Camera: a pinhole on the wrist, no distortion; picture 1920 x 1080 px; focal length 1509.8 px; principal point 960.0 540.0 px. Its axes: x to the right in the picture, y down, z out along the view. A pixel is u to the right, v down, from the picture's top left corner.
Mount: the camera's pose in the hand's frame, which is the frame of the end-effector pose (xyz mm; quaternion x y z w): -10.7 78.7 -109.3 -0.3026 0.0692 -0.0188 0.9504
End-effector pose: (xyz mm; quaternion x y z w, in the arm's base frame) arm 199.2 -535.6 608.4 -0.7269 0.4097 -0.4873 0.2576
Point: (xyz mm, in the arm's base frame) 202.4 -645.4 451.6
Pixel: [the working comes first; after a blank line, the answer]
In the camera's frame: -2.9 -20.6 203.4

938 387
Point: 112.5 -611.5 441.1
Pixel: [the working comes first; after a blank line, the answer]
In the camera's frame: -45.5 42.8 144.1

484 988
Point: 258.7 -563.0 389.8
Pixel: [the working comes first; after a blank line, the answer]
In the camera's frame: -99.6 -75.4 241.5

338 69
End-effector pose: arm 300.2 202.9 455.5 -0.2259 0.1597 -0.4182 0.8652
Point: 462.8 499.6 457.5
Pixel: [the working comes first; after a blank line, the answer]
In the camera's frame: -173.1 2.9 302.1

95 555
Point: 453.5 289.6 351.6
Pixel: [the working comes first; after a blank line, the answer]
In the camera's frame: 18.8 33.9 169.4

1128 842
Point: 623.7 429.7 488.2
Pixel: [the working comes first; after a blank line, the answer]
In the camera's frame: -39.2 -4.7 419.2

819 523
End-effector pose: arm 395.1 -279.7 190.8 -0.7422 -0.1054 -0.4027 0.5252
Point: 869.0 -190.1 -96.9
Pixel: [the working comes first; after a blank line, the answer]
In the camera's frame: 9.5 29.4 583.9

984 616
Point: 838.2 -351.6 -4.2
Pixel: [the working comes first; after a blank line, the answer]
In the camera's frame: 118.2 113.9 454.8

1352 918
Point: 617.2 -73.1 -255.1
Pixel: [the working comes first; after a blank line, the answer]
In the camera's frame: -288.3 -37.7 489.2

70 424
